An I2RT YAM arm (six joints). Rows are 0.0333 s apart.
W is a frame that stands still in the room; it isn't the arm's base.
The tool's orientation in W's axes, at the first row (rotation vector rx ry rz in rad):
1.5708 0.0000 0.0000
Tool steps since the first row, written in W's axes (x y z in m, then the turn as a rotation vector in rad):
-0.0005 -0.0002 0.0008 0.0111 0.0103 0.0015
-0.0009 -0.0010 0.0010 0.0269 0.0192 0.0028
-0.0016 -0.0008 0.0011 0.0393 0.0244 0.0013
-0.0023 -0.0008 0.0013 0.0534 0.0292 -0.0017
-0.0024 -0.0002 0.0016 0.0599 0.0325 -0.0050
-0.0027 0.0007 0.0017 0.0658 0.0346 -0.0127
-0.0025 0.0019 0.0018 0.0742 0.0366 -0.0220
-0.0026 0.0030 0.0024 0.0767 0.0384 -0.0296
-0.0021 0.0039 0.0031 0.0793 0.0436 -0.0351
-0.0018 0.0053 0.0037 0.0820 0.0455 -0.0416
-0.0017 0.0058 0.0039 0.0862 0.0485 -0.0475
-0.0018 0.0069 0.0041 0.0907 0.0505 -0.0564
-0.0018 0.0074 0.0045 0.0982 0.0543 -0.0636
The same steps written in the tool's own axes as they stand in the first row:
-0.0005 0.0008 0.0002 0.0111 0.0015 -0.0103
-0.0009 0.0010 0.0010 0.0269 0.0028 -0.0192
-0.0016 0.0011 0.0008 0.0393 0.0013 -0.0244
-0.0023 0.0013 0.0008 0.0534 -0.0017 -0.0292
-0.0024 0.0016 0.0002 0.0599 -0.0050 -0.0325
-0.0027 0.0017 -0.0007 0.0658 -0.0127 -0.0346
-0.0025 0.0018 -0.0019 0.0742 -0.0220 -0.0366
-0.0026 0.0024 -0.0030 0.0767 -0.0296 -0.0384
-0.0021 0.0031 -0.0039 0.0793 -0.0351 -0.0436
-0.0018 0.0037 -0.0053 0.0820 -0.0416 -0.0455
-0.0017 0.0039 -0.0058 0.0862 -0.0475 -0.0485
-0.0018 0.0041 -0.0069 0.0907 -0.0564 -0.0505
-0.0018 0.0045 -0.0074 0.0982 -0.0636 -0.0543

